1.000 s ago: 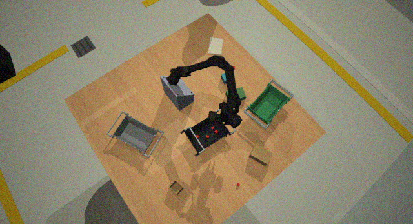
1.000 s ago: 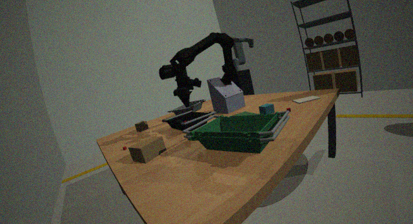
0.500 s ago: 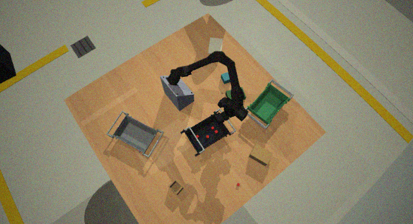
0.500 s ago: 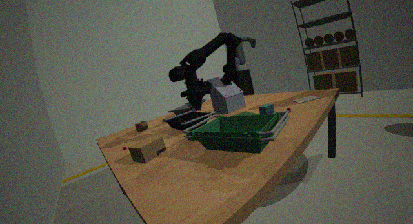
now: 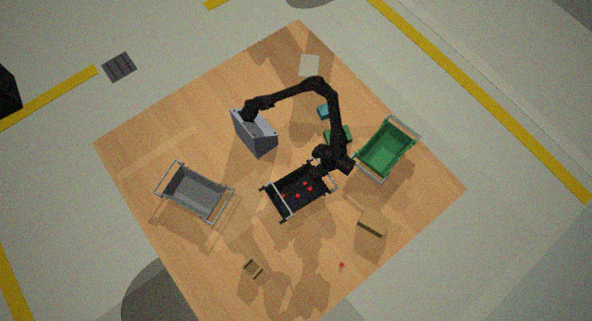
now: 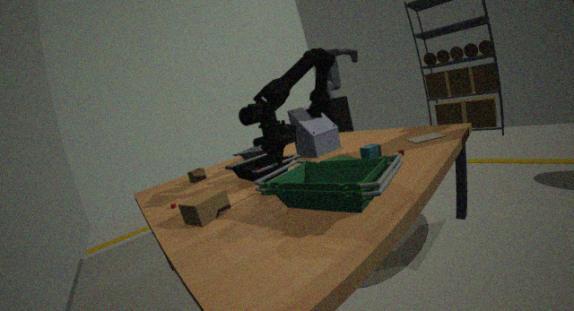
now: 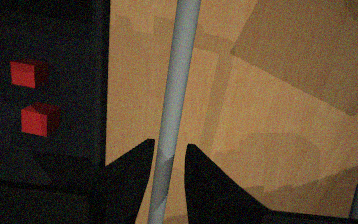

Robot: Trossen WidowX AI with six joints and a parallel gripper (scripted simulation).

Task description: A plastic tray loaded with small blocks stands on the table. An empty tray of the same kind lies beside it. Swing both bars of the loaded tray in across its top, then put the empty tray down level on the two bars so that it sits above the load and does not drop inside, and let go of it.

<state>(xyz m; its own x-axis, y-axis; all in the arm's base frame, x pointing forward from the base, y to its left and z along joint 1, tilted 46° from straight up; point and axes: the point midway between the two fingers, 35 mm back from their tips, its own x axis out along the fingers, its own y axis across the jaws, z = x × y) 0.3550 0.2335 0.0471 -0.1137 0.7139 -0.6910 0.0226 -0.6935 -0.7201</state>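
Now: the grey plastic tray 230 mm behind my gripper tip, 550 mm to the right of it and 10 mm below it. Round my gripper tip: red block: 370 mm ahead, 160 mm to the right, 50 mm below; teal cube: 280 mm behind, 170 mm to the left, 30 mm below; green block: 130 mm behind, 160 mm to the left, 40 mm below.
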